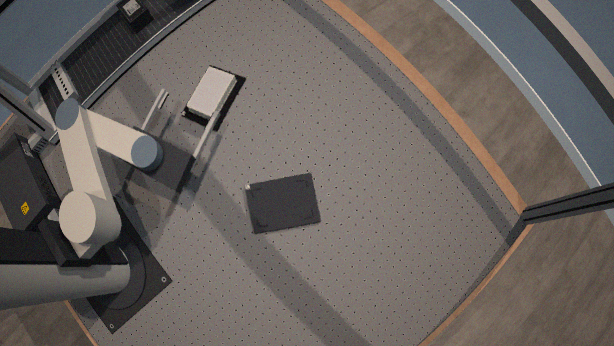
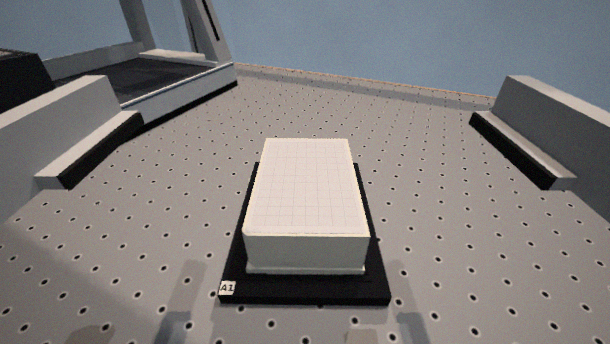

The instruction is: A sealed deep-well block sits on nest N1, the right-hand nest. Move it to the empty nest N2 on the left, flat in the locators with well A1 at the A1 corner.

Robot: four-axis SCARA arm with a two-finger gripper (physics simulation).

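Places are measured from the arm's base along level axes (x ahead, y right, z down), in millimetres.
Pixels of known places: gripper, fingertip midpoint: (image 1: pixel 189 100) (image 2: pixel 306 98); arm's base, link origin: (image 1: pixel 112 267).
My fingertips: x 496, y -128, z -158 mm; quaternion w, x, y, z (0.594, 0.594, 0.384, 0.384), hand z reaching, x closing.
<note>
For each thing: its top centre in the pictures, then the offset to it from my fingertips. "pt": a spot on its surface instead. Level surfaces: height alone.
- sealed deep-well block, top centre: (image 2: pixel 306 175) (image 1: pixel 209 90) dx +60, dy -27, dz +92 mm
- dark nest, top centre: (image 2: pixel 305 209) (image 1: pixel 212 95) dx +60, dy -28, dz +130 mm
- nest's A1 label, surface spot: (image 2: pixel 227 288) pt dx -31, dy -46, dz +133 mm
- conveyor, surface height: dz +96 mm
- small black box, surface spot: (image 1: pixel 134 11) pt dx +32, dy -419, dz +26 mm
- black cabinet, surface spot: (image 1: pixel 25 185) pt dx -575, dy -229, dz +30 mm
- dark post, surface spot: (image 1: pixel 570 202) pt dx +512, dy +813, dz -132 mm
The sealed deep-well block (image 1: pixel 212 92) (image 2: pixel 306 190), pale with a gridded top, sits on a dark nest (image 1: pixel 239 84) (image 2: pixel 310 290), which I take to be N2, on the left seen from the robot's base. It looks level and lined up with the nest. The nest's A1 label (image 2: pixel 227 288) is at the near left corner; the block's own A1 mark cannot be made out. The other nest (image 1: pixel 282 204), N1, is bare. My gripper (image 1: pixel 190 104) (image 2: pixel 306 98) is open and empty, drawn back and raised from the block, its fingers wide apart and clear of it.
A dark ribbed tray or conveyor (image 1: pixel 107 55) (image 2: pixel 145 75) with a pale rail runs along the upper left, with a small black box (image 1: pixel 134 11) at it. A black cabinet (image 1: pixel 25 185) with a yellow warning label stands left of the arm. A dark post (image 1: pixel 570 202) stands at the right corner.
</note>
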